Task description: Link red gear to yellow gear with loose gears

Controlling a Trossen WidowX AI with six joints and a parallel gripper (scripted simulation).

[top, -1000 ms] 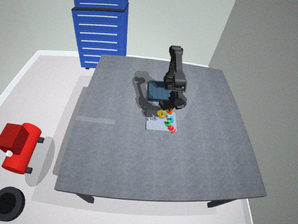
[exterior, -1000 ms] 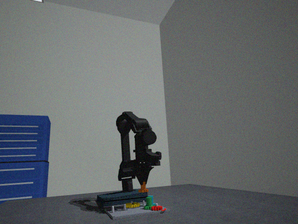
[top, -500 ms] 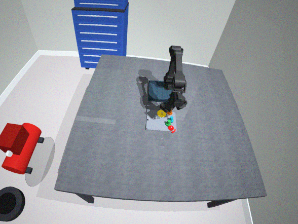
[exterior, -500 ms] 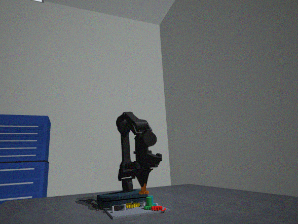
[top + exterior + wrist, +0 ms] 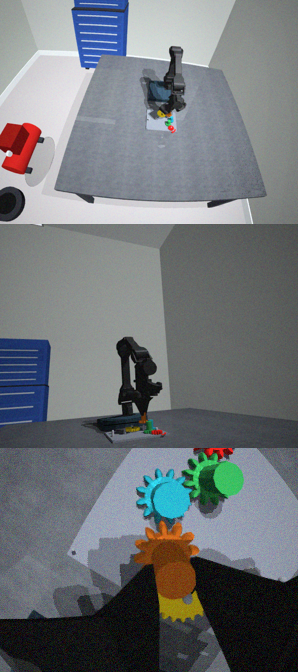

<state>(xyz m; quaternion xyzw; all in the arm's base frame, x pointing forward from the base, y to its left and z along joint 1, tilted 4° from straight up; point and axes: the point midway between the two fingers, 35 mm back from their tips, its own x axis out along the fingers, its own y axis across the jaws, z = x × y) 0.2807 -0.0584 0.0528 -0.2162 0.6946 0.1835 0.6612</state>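
Right now my gripper tip is 3 cm short of the teal gear, 1 cm to the right of it and 4 cm above it. Also, from my gripper tip: yellow gear: 3 cm behind, 4 cm to the right, 5 cm below; orange gear: 1 cm below; green gear: 6 cm ahead, 1 cm to the right, 4 cm below.
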